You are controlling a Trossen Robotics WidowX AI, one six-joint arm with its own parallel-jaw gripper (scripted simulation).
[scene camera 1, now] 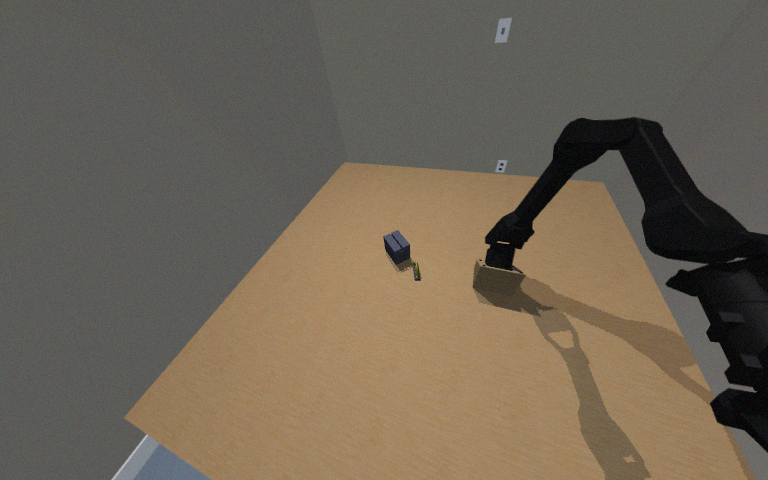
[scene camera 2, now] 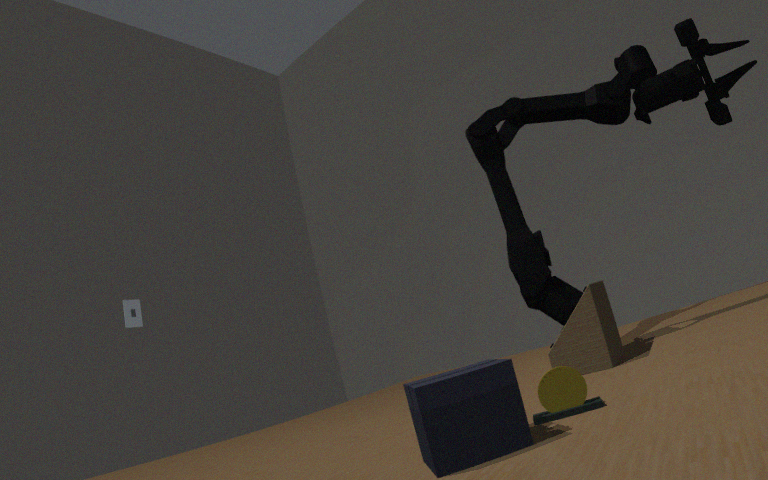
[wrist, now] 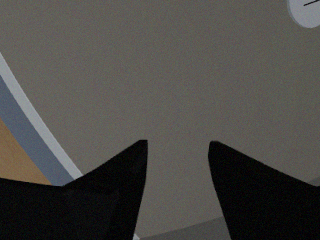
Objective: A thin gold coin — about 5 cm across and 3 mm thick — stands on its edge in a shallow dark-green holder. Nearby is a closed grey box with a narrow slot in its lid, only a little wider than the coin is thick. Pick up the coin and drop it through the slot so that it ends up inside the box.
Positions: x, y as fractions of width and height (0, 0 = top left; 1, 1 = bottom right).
Labels:
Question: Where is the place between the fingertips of my gripper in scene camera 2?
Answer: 0.98, 0.11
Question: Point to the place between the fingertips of my gripper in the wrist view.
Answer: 0.56, 0.62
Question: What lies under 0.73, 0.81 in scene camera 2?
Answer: A gold coin.

